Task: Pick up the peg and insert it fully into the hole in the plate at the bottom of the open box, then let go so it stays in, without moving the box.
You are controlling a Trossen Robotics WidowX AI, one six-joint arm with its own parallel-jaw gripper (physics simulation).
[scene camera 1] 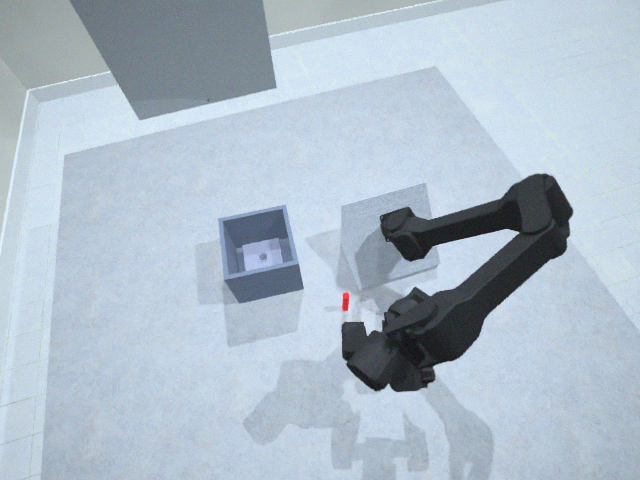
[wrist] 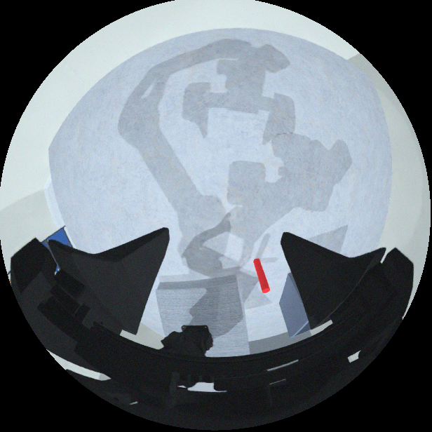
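A red peg stands upright on the grey surface, to the right of the box in the scene view. The open blue-grey box shows partly behind the right finger in the wrist view. A pale plate with a small dark hole lies at the bottom of the box. My gripper is open and empty, above the surface and close to the peg in the scene view. In the wrist view the peg shows between the fingers, nearer the right finger and below the tips.
A pale grey block is at the arm's base, right of the box. A large grey panel is at the top left of the scene view. A blue item shows at the left of the wrist view.
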